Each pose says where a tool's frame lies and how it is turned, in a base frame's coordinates. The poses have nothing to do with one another.
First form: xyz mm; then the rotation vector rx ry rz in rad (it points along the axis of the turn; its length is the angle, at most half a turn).
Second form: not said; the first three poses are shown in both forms.
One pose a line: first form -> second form
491, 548, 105, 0.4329, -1.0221, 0.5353 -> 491, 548, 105, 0.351, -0.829, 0.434, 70.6
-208, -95, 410, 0.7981, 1.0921, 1.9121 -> -208, -95, 410, 0.341, 0.466, 0.816, 134.2
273, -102, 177, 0.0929, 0.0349, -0.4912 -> 273, -102, 177, 0.185, 0.070, -0.980, 28.7
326, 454, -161, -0.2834, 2.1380, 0.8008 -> 326, 454, -161, -0.123, 0.929, 0.348, 131.8
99, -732, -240, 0.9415, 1.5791, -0.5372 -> 99, -732, -240, 0.492, 0.824, -0.280, 109.7
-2, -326, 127, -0.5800, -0.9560, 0.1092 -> -2, -326, 127, -0.516, -0.851, 0.097, 64.4
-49, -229, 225, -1.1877, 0.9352, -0.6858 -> -49, -229, 225, -0.715, 0.563, -0.413, 95.1
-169, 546, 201, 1.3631, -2.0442, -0.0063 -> -169, 546, 201, 0.555, -0.832, -0.003, 140.8
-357, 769, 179, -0.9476, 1.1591, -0.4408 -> -357, 769, 179, -0.607, 0.743, -0.282, 89.4
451, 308, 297, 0.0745, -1.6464, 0.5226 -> 451, 308, 297, 0.043, -0.952, 0.302, 99.1
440, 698, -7, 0.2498, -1.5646, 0.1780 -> 440, 698, -7, 0.157, -0.981, 0.112, 91.4
